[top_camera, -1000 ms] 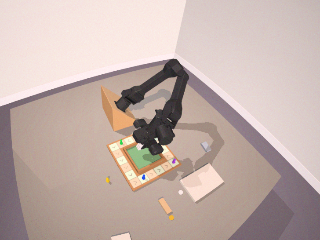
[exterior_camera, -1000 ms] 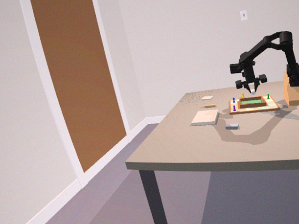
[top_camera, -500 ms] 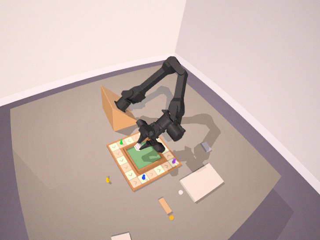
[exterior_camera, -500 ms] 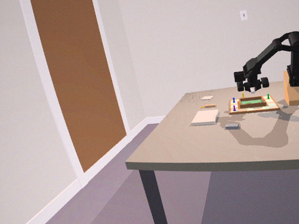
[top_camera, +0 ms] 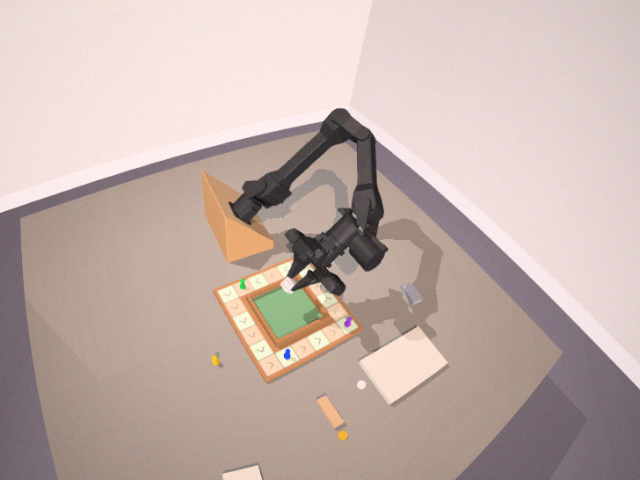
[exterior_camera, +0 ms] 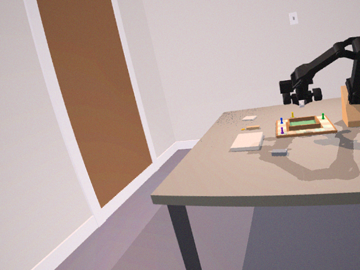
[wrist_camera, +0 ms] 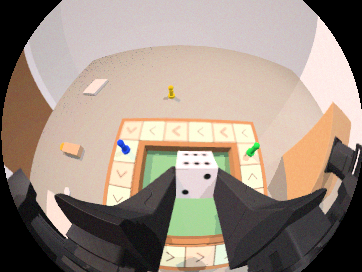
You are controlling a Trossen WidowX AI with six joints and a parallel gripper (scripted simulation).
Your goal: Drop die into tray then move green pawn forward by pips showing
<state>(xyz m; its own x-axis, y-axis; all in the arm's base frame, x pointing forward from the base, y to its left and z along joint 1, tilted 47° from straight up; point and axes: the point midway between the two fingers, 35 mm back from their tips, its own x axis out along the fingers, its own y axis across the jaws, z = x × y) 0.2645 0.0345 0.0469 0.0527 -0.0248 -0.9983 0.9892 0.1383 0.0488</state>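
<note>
The white die is right at my gripper tip. From my gripper tip the other things lie so: green pawn: 100 mm behind, 80 mm to the right, 90 mm below; green tray: 110 mm below; blue pawn: 120 mm ahead, 50 mm to the right, 90 mm below.
</note>
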